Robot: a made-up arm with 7 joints.
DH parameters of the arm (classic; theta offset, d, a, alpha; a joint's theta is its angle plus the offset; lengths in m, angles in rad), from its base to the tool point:
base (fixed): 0 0.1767 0 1.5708
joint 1: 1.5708 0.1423 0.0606 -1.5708
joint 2: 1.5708 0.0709 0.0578 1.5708
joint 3: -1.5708 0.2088 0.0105 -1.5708
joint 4: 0 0.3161 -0.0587 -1.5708
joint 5: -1.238 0 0.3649 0
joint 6: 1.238 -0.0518 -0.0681 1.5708
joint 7: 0 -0.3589 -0.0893 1.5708
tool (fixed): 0 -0.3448 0 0
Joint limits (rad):
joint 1: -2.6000..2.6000
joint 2: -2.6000..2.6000
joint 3: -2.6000..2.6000
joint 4: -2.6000..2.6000
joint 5: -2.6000..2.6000
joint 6: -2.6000..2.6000
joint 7: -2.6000..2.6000
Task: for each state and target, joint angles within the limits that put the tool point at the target. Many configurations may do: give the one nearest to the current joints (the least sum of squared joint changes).
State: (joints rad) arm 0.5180 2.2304 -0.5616 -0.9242 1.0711 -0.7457 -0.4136
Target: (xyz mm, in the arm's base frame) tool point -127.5 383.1 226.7
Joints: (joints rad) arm 0.7024 2.1045 -1.2238 -1.1780 1.3884 -1.0889 -0.8746
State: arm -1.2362 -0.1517 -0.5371 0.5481 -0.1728 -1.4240 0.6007
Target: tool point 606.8 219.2 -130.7
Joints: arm -0.9097 -0.4807 -0.5212 0.1299 -0.4549 -1.8987 0.8173
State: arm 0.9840 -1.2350 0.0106 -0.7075 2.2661 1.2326 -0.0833
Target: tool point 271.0 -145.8 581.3
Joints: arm 0.5764 -1.1510 -0.2378 -0.3252 2.4227 1.3668 -0.0551
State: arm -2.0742 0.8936 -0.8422 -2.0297 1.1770 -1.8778 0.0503
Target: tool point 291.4 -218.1 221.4
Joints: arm -1.7630 0.7219 -1.0194 -1.6922 1.7150 -1.5746 0.6043
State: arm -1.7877 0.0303 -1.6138 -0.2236 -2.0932 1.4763 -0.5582
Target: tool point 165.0 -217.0 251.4
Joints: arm -1.8936 0.2140 -1.7844 -0.6101 -2.5411 1.7268 -1.0048
